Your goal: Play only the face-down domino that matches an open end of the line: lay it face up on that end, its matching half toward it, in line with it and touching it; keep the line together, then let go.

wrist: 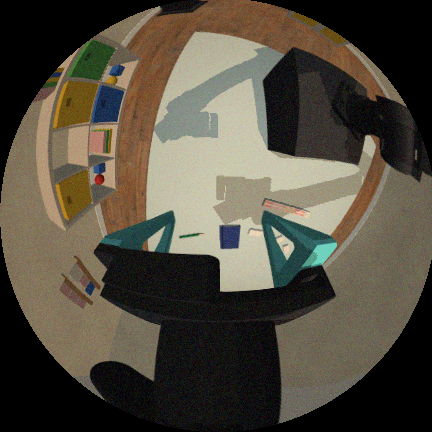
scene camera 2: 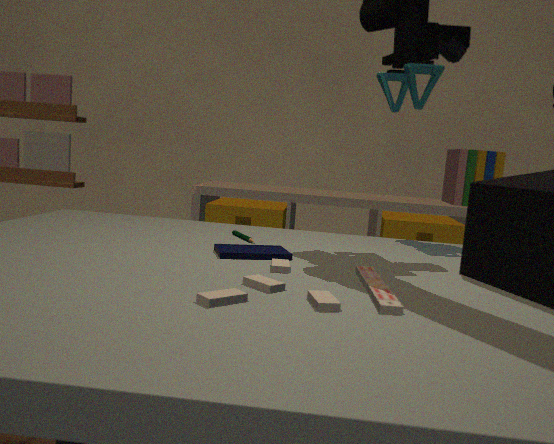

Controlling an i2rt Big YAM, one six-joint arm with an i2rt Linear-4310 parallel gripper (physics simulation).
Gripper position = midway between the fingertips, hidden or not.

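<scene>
The gripper [scene camera 2: 406, 110] is visible to the scene camera, and the wrist view shows the gripper [wrist: 217, 215] as well.
</scene>
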